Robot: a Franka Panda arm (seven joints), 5 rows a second.
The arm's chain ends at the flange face. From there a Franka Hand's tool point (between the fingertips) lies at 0.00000 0.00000 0.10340 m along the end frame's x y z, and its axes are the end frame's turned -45 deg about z.
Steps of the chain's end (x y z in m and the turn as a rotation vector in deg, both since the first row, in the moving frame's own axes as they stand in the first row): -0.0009, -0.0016, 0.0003, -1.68, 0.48, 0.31; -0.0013, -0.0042, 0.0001, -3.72, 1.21, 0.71; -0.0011, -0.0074, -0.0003, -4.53, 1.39, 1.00; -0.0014, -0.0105, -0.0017, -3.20, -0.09, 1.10; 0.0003, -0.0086, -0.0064, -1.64, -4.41, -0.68; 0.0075, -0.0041, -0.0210, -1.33, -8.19, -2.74
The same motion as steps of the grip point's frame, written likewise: -0.0010, 0.0010, 0.0003, -1.53, -0.85, 0.31; -0.0012, 0.0024, -0.0001, -3.49, -1.77, 0.71; 0.0004, 0.0015, -0.0007, -4.19, -2.22, 1.00; 0.0022, -0.0045, -0.0019, -2.20, -2.33, 1.10; -0.0014, -0.0094, -0.0067, 1.96, -4.28, -0.68; -0.0041, -0.0060, -0.0221, 4.85, -6.73, -2.74
